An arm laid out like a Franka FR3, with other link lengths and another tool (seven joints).
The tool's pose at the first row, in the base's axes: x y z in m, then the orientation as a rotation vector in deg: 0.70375 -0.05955 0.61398 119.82 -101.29 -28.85
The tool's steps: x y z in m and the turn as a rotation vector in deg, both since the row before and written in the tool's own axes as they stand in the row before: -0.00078 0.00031 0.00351 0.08 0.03 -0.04; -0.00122 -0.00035 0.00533 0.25 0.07 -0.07; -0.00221 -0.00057 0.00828 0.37 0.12 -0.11; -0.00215 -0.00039 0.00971 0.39 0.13 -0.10; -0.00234 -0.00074 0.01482 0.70 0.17 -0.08; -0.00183 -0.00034 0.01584 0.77 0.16 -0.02; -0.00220 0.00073 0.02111 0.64 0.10 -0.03; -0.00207 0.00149 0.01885 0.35 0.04 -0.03; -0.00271 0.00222 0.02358 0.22 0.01 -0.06; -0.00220 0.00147 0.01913 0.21 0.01 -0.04; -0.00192 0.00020 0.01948 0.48 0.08 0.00; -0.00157 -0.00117 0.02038 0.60 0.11 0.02
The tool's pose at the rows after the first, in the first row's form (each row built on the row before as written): 0.70166 -0.05897 0.61110 119.91 -101.28 -28.76; 0.69919 -0.05793 0.60632 120.14 -101.33 -28.50; 0.69536 -0.05600 0.59888 120.48 -101.38 -28.10; 0.69075 -0.05423 0.59024 120.83 -101.45 -27.67; 0.68408 -0.05245 0.57690 121.36 -101.70 -26.95; 0.67684 -0.05129 0.56274 121.88 -102.05 -26.16; 0.66645 -0.05019 0.54425 122.33 -102.35 -25.54; 0.65660 -0.04924 0.52800 122.59 -102.51 -25.22; 0.64407 -0.04799 0.50776 122.80 -102.58 -25.05; 0.63426 -0.04691 0.49116 122.98 -102.66 -24.88; 0.62554 -0.04590 0.47366 123.29 -102.90 -24.40; 0.61788 -0.04504 0.45469 123.65 -103.21 -23.78
